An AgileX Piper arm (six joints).
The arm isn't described. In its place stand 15 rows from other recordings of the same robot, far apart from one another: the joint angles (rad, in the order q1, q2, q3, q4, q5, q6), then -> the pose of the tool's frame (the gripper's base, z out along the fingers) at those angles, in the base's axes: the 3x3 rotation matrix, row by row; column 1 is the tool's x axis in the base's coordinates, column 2 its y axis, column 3 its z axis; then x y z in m.
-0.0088 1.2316 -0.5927 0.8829 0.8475 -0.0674 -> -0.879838 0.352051 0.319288; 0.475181 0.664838 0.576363; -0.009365 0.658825 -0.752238; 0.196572 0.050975 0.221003
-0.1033 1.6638 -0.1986 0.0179 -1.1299 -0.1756 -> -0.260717 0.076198 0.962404; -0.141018 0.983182 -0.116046; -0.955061 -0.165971 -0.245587; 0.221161 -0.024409 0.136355
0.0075 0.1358 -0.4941 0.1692 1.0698 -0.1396 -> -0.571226 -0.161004 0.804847; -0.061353 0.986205 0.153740; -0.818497 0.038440 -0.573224; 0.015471 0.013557 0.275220
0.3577 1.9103 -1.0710 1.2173 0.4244 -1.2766 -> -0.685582 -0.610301 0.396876; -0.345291 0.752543 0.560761; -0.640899 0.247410 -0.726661; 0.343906 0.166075 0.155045
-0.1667 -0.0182 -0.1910 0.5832 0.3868 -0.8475 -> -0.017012 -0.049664 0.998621; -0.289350 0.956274 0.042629; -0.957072 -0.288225 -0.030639; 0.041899 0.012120 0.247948
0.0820 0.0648 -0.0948 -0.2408 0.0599 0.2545 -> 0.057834 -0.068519 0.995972; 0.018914 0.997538 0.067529; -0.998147 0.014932 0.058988; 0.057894 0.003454 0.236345
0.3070 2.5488 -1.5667 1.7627 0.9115 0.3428 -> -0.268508 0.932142 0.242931; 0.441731 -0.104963 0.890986; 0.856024 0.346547 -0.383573; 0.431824 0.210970 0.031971
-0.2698 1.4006 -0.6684 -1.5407 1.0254 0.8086 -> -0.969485 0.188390 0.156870; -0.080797 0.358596 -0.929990; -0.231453 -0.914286 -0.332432; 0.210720 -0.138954 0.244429
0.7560 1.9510 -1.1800 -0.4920 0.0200 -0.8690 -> 0.567977 -0.601039 0.562276; -0.808661 -0.280365 0.517167; -0.153195 -0.748430 -0.645278; 0.305040 0.286431 0.170817
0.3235 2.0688 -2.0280 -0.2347 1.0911 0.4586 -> -0.837443 0.080059 0.540628; 0.071835 0.996755 -0.036330; -0.541782 0.008412 -0.840477; 0.445782 0.129660 0.309763
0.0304 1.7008 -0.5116 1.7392 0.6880 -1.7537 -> -0.834062 -0.352034 0.424751; 0.000940 0.769026 0.639216; -0.551671 0.533545 -0.641084; 0.246362 0.064485 0.125910
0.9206 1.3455 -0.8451 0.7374 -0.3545 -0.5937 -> -0.158182 -0.620418 0.768154; -0.028669 0.780506 0.624491; -0.986994 0.076761 -0.141249; 0.198857 0.226392 0.313486
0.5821 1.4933 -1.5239 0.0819 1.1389 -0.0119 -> -0.724550 -0.564630 0.395247; -0.450085 0.821926 0.349086; -0.521968 0.075036 -0.849658; 0.255709 0.176395 0.381528
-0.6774 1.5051 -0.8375 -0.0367 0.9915 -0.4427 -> -0.976920 0.212678 -0.019862; 0.213116 0.976746 -0.023430; 0.014417 -0.027122 -0.999528; 0.186555 -0.153646 0.197255
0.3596 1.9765 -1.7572 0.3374 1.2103 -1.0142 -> -0.254793 -0.960783 0.109438; -0.885819 0.277294 0.372066; -0.387821 -0.002142 -0.921732; 0.382874 0.174054 0.272125
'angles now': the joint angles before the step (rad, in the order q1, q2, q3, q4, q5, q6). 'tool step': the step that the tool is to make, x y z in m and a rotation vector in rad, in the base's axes. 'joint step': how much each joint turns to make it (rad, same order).
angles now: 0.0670 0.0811 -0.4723 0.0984 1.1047 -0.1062
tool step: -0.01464 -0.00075 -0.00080 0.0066 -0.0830 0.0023
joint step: -0.0001 -0.0967 -0.0009 0.0021 0.0144 -0.0001
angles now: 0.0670 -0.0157 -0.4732 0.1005 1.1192 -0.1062
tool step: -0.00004 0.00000 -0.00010 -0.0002 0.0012 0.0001
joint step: 0.0000 0.0001 0.0000 0.0000 0.0011 0.0000
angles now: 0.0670 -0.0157 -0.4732 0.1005 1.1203 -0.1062
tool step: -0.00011 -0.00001 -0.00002 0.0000 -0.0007 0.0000
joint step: 0.0000 -0.0008 0.0000 0.0000 0.0001 0.0000
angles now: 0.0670 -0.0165 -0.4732 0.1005 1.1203 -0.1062
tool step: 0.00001 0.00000 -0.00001 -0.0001 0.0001 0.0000
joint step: 0.0000 0.0001 0.0000 0.0000 0.0000 -0.0001
